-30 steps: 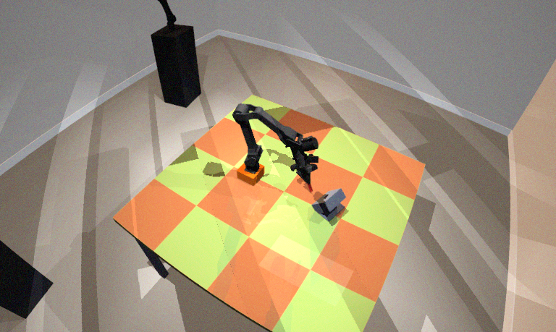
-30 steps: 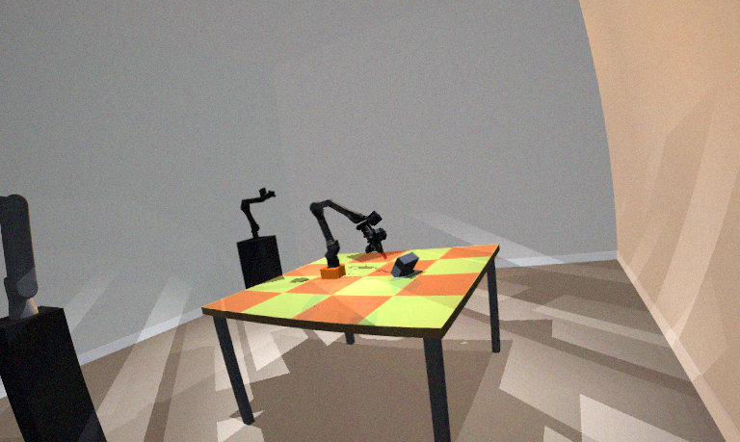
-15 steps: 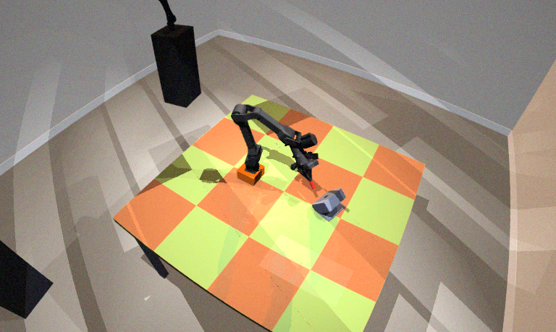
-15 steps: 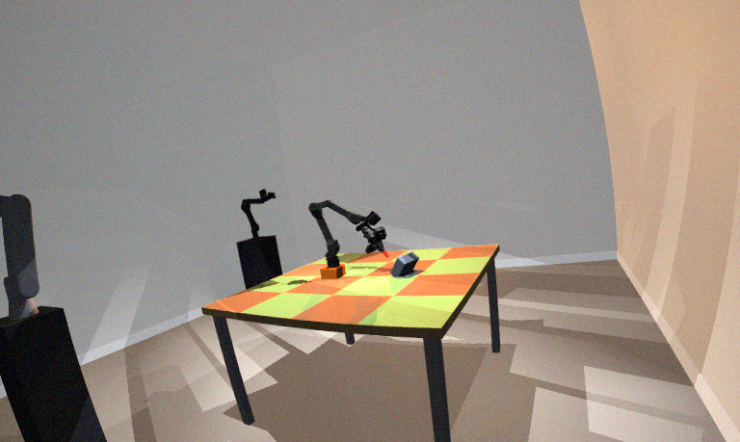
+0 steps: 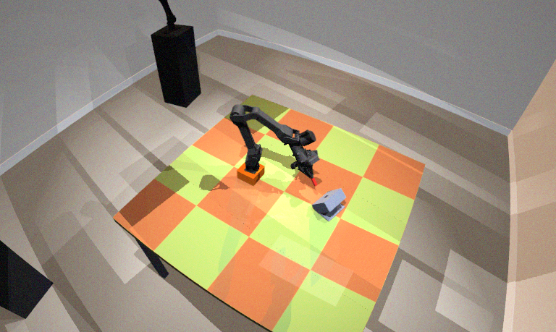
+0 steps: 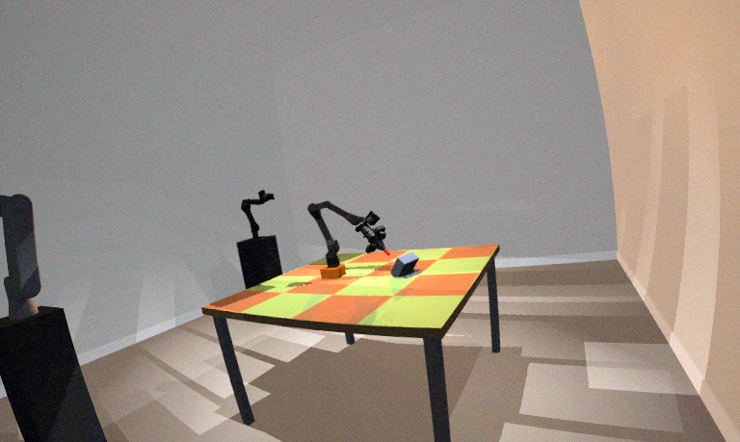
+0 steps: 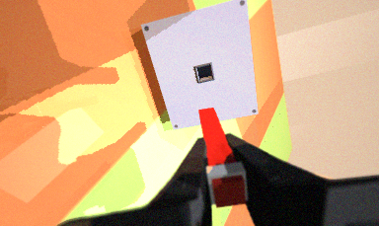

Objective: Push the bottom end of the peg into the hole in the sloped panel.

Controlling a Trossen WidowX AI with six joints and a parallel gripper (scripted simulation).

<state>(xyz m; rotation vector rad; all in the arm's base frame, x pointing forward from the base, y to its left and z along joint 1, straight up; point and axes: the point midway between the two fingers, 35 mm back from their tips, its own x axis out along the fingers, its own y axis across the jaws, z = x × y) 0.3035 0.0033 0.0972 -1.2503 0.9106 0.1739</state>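
The grey sloped panel lies 11 cm ahead of my gripper tip, 9 cm below it and 4 cm to the right of it. Round my gripper tip: red square peg 1 cm to the left, 1 cm behind, 1 cm above.
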